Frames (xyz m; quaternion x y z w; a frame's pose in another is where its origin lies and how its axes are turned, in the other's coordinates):
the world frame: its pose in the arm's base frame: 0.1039 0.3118 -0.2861 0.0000 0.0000 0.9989 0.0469
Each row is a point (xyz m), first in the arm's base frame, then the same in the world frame.
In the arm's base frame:
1: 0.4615 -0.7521 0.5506
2: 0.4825 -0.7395 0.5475
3: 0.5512 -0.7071 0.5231
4: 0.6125 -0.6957 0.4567
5: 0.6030 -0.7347 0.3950
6: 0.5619 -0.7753 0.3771
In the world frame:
1: -0.4557 1.0257 0.8367
2: -0.4754 1.0112 0.8336
3: -0.5408 0.9725 0.8092
4: -0.6008 0.9554 0.7428
5: -0.5950 0.9951 0.6811
6: -0.5578 1.0394 0.6632

